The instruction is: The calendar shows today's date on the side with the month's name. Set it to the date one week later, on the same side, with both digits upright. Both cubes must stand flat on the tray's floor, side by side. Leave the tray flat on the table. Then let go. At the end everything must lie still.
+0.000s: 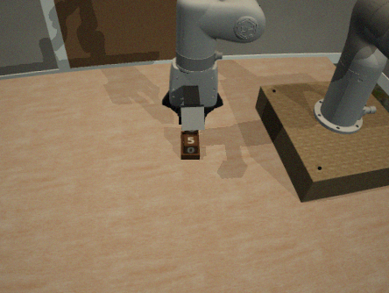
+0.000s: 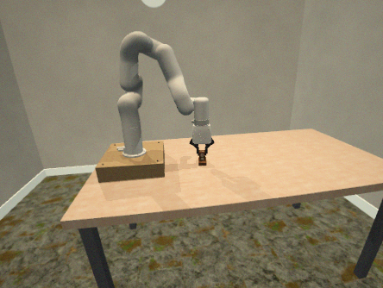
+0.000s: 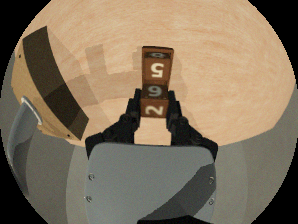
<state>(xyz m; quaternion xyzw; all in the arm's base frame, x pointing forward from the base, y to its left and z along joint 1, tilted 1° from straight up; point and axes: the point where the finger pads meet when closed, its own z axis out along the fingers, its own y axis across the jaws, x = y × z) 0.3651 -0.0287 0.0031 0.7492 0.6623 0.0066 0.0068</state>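
My hand is 10 mm above the cube. Also, from my hand: brown tray (70 mm below, 20 mm to the left).
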